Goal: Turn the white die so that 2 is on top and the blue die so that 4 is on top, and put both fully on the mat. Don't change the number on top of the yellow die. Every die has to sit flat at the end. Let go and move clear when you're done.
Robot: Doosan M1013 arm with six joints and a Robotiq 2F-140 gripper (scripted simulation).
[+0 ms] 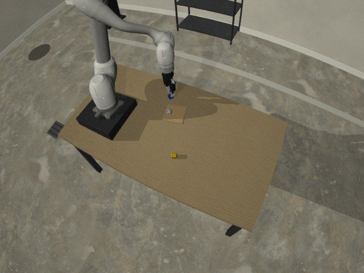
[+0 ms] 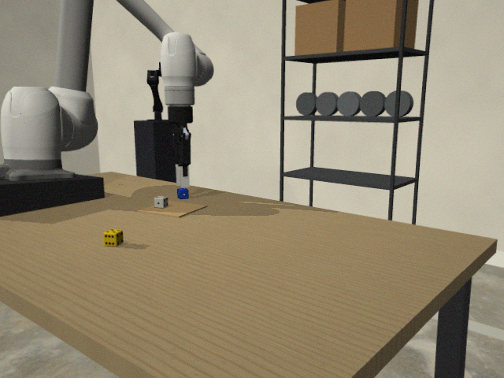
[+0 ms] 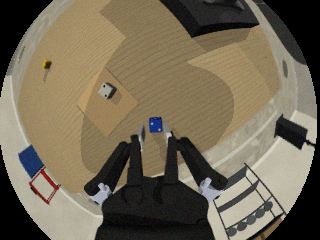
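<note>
Now: hand 6 cm above the blue die. Round my hand: white die 13 cm to the right, 6 cm ahead, 5 cm below; then mat 11 cm to the right, 10 cm ahead, 7 cm below; then yellow die 39 cm to the right, 27 cm ahead, 6 cm below.
</note>
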